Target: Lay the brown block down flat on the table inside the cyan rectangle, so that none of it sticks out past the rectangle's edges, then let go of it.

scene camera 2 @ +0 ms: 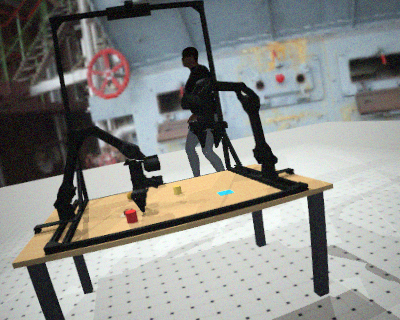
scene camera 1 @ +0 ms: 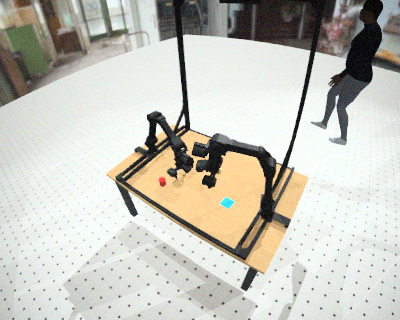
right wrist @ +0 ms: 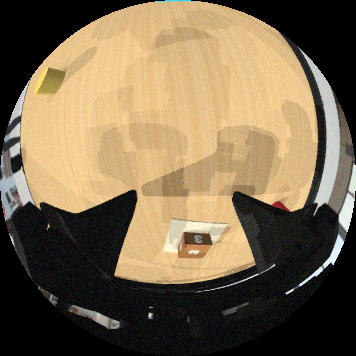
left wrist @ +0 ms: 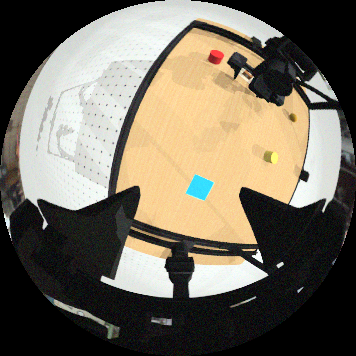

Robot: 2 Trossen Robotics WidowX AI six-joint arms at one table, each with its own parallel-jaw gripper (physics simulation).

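Where they show: left gripper, fingertip midpoint: (scene camera 2: 209, 148) (left wrist: 192, 191); right gripper, fingertip midpoint: (scene camera 2: 144, 209) (scene camera 1: 181, 175) (right wrist: 186, 195) (left wrist: 245, 86); left arm's base, link origin: (scene camera 2: 269, 175) (scene camera 1: 267, 215) (left wrist: 179, 247); right arm's base, link origin: (scene camera 2: 67, 218) (scene camera 1: 152, 150) (right wrist: 169, 291) (left wrist: 265, 52).
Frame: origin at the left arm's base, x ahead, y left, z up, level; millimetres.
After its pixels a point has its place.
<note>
The brown block (right wrist: 195, 246) {x 626, y -213, z 0 mm}, marked with numerals, sits on a cream square (right wrist: 172, 234) {x 614, y -234, z -18 mm} between the right fingers as seen in the right wrist view. The arm largely hides it in the scene views. My right gripper (right wrist: 186, 195) {x 571, y -198, z -15 mm} (scene camera 2: 142, 209) {x 571, y -198, z -15 mm} is open and low over the table near the block, holding nothing. The cyan rectangle (scene camera 1: 227, 202) {x 237, y -54, z -18 mm} (scene camera 2: 225, 192) {x 237, y -51, z -18 mm} (left wrist: 200, 187) {x 238, y -54, z -18 mm} lies flat on the table, with no block on it; its edge shows at the top of the right wrist view. My left gripper (left wrist: 192, 191) {x 319, y 0, z 200 mm} (scene camera 2: 211, 144) {x 319, y 0, z 200 mm} is open, empty and high above the table.
A red cylinder (scene camera 1: 162, 181) {x 657, y -85, z 22 mm} (scene camera 2: 131, 216) {x 673, y -78, z 9 mm} (left wrist: 216, 57) {x 645, y -96, z 18 mm} stands near the right gripper. A yellow cylinder (scene camera 2: 177, 190) {x 356, y -271, z 1 mm} (left wrist: 271, 157) {x 346, y -273, z 20 mm} (right wrist: 49, 81) and a small orange-yellow ball (left wrist: 293, 117) {x 527, y -435, z 12 mm} are on the table's far side. A black frame (scene camera 2: 150, 228) {x 665, y 68, z -9 mm} runs along the table edges.
</note>
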